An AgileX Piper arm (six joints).
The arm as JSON. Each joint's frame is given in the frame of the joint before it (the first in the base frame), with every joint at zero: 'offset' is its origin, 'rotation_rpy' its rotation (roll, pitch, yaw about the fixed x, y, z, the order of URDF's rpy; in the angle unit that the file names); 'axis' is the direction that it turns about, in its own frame. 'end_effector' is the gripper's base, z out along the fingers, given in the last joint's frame.
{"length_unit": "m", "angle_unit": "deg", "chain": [
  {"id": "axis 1", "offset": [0.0, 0.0, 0.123], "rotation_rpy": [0.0, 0.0, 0.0], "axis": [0.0, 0.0, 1.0]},
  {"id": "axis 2", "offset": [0.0, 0.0, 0.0], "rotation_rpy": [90.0, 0.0, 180.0], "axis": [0.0, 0.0, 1.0]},
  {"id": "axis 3", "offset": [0.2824, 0.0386, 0.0], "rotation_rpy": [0.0, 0.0, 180.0], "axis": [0.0, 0.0, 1.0]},
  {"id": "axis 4", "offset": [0.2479, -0.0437, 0.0], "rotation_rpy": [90.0, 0.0, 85.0], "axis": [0.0, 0.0, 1.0]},
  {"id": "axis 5", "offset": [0.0, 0.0, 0.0], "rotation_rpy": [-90.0, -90.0, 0.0], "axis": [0.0, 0.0, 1.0]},
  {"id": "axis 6", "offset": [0.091, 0.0, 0.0], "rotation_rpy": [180.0, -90.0, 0.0], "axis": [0.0, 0.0, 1.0]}
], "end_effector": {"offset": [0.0, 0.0, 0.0], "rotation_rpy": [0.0, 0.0, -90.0]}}
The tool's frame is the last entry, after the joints.
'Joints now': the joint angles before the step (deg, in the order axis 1, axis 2, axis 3, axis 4, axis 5, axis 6). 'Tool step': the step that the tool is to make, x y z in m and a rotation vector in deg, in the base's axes. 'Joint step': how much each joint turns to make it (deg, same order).
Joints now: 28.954, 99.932, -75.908, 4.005, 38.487, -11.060
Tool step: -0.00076, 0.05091, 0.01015, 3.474, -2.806, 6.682
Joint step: 5.985, 3.968, -6.969, 2.744, -1.107, -1.979
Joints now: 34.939, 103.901, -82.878, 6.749, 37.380, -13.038
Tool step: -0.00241, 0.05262, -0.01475, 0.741, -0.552, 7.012
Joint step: 5.625, 6.750, -6.421, 1.921, -1.020, -2.586
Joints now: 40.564, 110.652, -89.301, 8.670, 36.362, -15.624
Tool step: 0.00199, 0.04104, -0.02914, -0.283, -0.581, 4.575
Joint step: 3.650, 7.508, -5.316, 0.672, -2.290, -1.864
